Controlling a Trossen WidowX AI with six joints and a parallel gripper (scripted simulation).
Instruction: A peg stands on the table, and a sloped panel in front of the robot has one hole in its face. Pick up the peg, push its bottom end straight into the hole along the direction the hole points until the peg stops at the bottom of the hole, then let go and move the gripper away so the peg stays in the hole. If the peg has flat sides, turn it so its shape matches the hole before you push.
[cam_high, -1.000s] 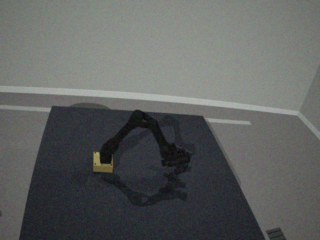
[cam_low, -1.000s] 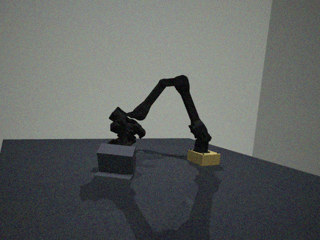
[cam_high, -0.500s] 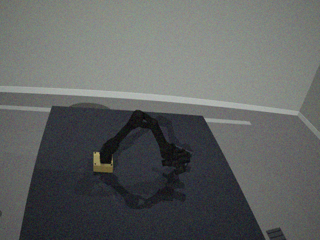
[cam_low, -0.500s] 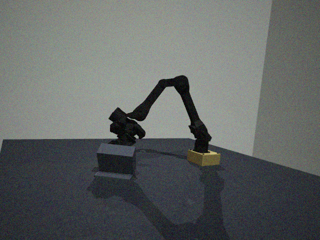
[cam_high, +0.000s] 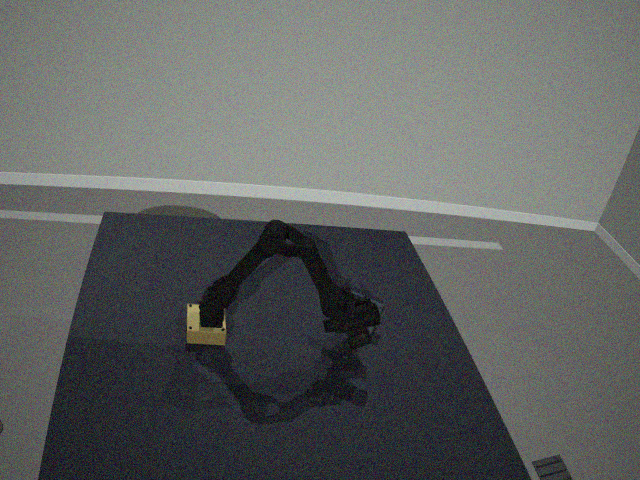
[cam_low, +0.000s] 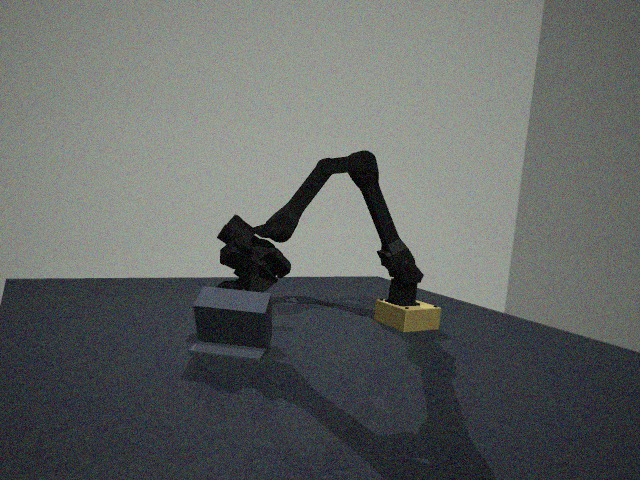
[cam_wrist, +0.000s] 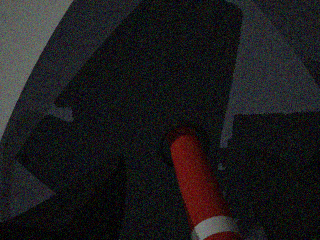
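Right now the red peg is 1 cm behind my gripper tip and 1 cm to the right of it. Round my gripper tip: dark sloped panel 2 cm ahead, 3 cm to the left, 2 cm below.
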